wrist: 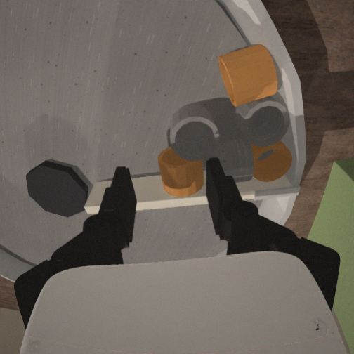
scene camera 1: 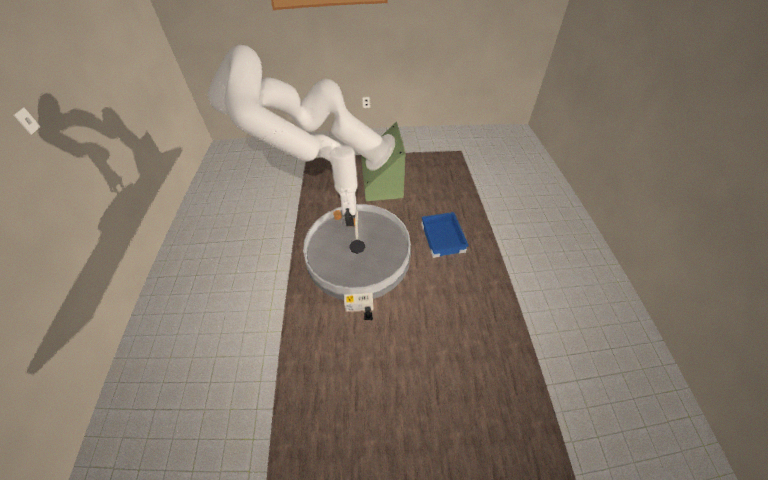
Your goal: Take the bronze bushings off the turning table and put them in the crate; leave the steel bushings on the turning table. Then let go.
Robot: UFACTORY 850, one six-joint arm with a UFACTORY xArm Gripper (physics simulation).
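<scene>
Three bronze bushings show in the wrist view: one (wrist: 249,75) lies on its side near the rim, one (wrist: 272,161) is partly hidden by steel, and one (wrist: 181,181) stands at the pale bar. One bronze bushing (scene camera 1: 337,215) shows in the scene view. Grey steel bushings (wrist: 195,140) (wrist: 268,124) (wrist: 236,162) sit among them in shadow on the turning table (scene camera 1: 362,271) (wrist: 125,90). My gripper (scene camera 1: 349,224) (wrist: 168,179) is partly open and holds nothing. It is over the table's back part; in the wrist view the bar-side bronze bushing appears between the fingertips, nearer the right finger. The blue crate (scene camera 1: 450,249) stands right of the table.
The pale bar (scene camera 1: 356,232) (wrist: 145,201) runs from the dark hub (scene camera 1: 356,246) (wrist: 56,189) to the raised rim (scene camera 1: 408,249) (wrist: 298,105). The green pedestal (scene camera 1: 386,183) (wrist: 335,215) stands behind the table. A small labelled box (scene camera 1: 359,305) is at the table's front.
</scene>
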